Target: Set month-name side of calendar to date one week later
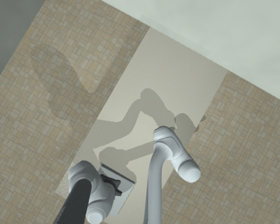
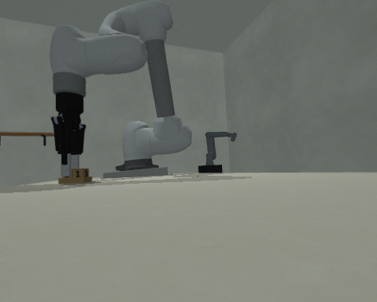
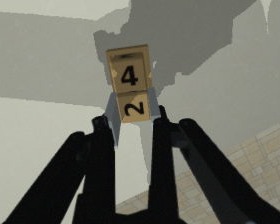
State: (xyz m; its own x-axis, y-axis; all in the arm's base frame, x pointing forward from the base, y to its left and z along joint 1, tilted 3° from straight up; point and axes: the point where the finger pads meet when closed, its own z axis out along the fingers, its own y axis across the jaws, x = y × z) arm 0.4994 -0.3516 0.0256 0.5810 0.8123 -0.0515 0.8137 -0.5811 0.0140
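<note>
My gripper is now 30 mm above the wooden cube. From my hand the other things lie so: tray (10 mm ahead, 10 mm to the left, 40 mm below).
</note>
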